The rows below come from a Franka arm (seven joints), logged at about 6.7 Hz.
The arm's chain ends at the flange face. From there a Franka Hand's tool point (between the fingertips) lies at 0.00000 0.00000 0.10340 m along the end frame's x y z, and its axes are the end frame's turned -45 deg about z.
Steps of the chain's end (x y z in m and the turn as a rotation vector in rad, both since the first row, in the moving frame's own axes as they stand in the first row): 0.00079 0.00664 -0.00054 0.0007 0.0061 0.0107; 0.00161 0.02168 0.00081 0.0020 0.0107 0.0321; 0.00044 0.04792 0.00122 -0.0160 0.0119 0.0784; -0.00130 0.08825 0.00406 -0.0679 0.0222 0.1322; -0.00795 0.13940 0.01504 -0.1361 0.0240 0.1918
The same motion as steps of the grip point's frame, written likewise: -0.00364 0.00565 -0.00054 -0.0038 0.0048 0.0107; -0.01327 0.01712 0.00080 -0.0062 0.0090 0.0321; -0.03395 0.03622 0.00120 -0.0197 -0.0029 0.0784; -0.06708 0.06783 0.00380 -0.0637 -0.0323 0.1322; -0.11343 0.10376 0.01406 -0.1132 -0.0793 0.1918
